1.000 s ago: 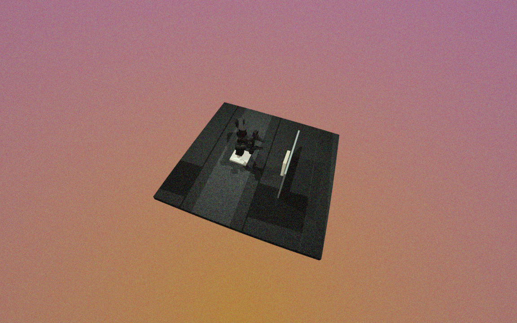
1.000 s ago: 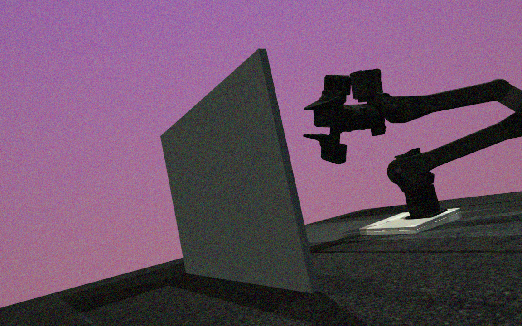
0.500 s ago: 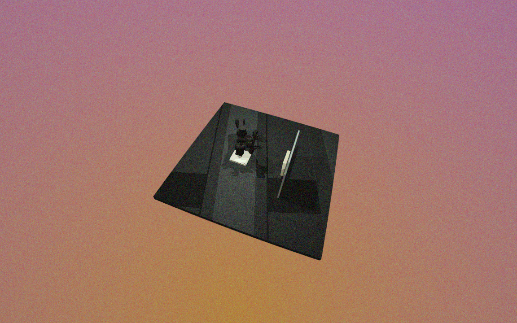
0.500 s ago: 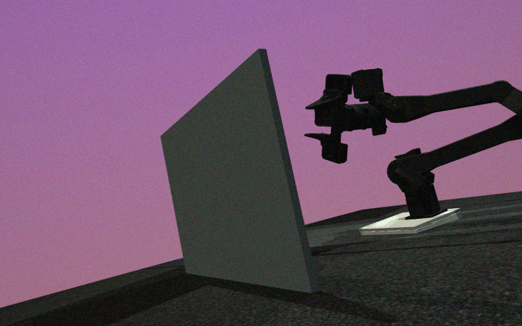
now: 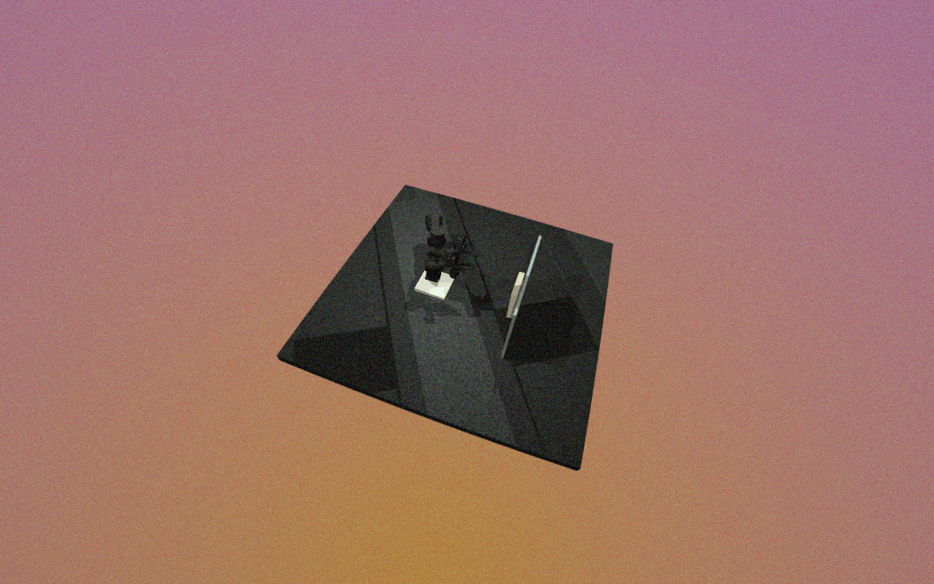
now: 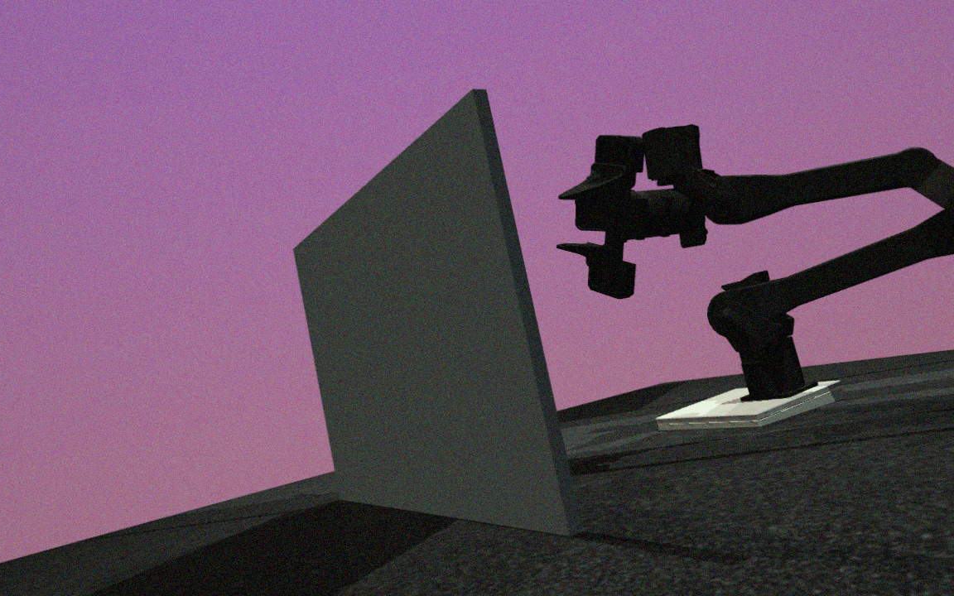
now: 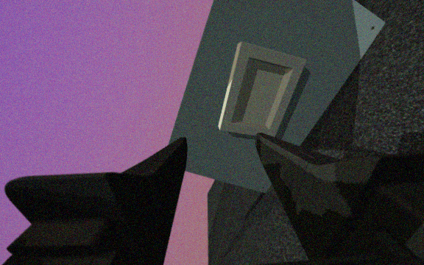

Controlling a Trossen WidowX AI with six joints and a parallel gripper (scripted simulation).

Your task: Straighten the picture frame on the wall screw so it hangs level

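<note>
The picture frame is 200 mm ahead of my gripper tip, 90 mm below it and 40 mm to the right of it. Also, from my gripper tip: wall panel (210 mm ahead, 100 mm below, 30 mm to the right).
</note>
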